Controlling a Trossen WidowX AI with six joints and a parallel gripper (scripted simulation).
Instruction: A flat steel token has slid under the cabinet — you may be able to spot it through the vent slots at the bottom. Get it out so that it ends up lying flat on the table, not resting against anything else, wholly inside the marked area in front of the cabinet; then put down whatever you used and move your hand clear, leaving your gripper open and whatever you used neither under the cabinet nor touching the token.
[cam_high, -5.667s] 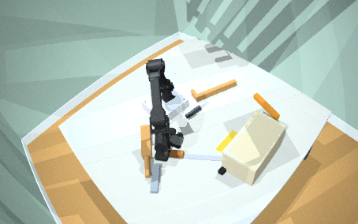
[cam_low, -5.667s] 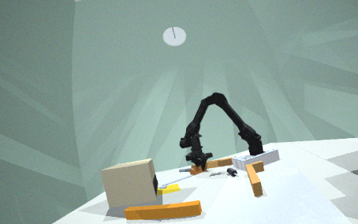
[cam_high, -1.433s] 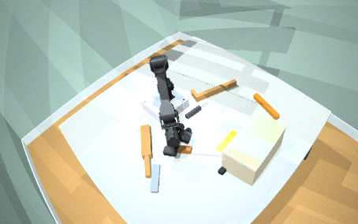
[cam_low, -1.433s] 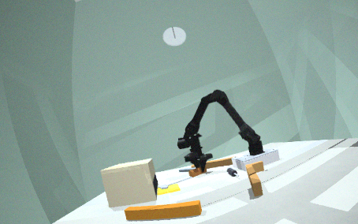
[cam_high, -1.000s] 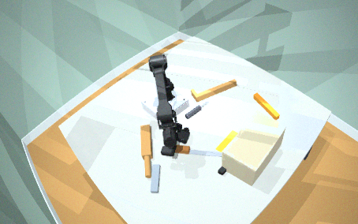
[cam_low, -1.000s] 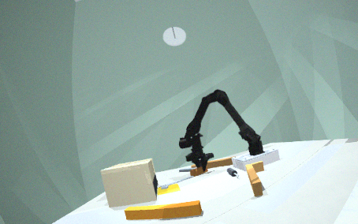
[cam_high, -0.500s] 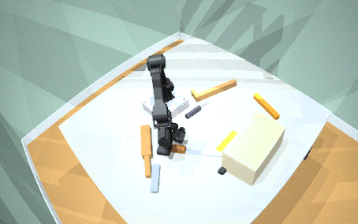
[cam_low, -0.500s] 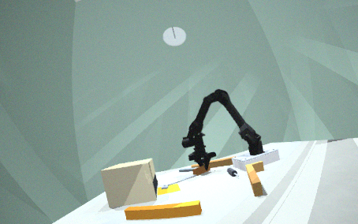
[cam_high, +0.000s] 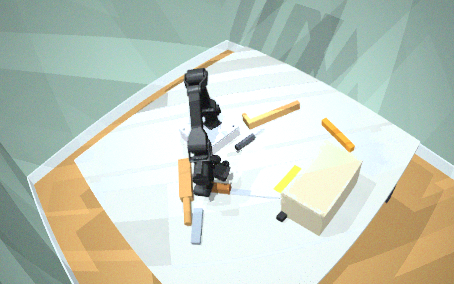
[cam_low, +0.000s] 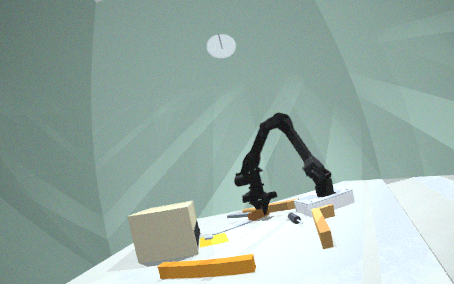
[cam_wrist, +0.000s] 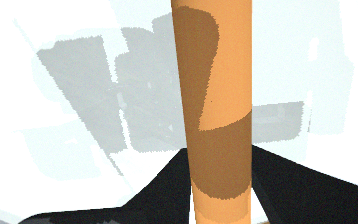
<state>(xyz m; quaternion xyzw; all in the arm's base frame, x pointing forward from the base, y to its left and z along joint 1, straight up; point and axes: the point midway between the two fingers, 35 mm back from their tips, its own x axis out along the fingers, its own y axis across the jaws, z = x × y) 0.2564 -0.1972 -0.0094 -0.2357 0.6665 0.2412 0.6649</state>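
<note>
My gripper tip is now 10 cm to the left of the orange paddle, 3 cm past it and 1 cm below it. From my gripper tip the other things lie so: orange bar: 59 cm to the left, 17 cm ahead, 1 cm above; grey flat bar: 15 cm to the right, 11 cm ahead.
</note>
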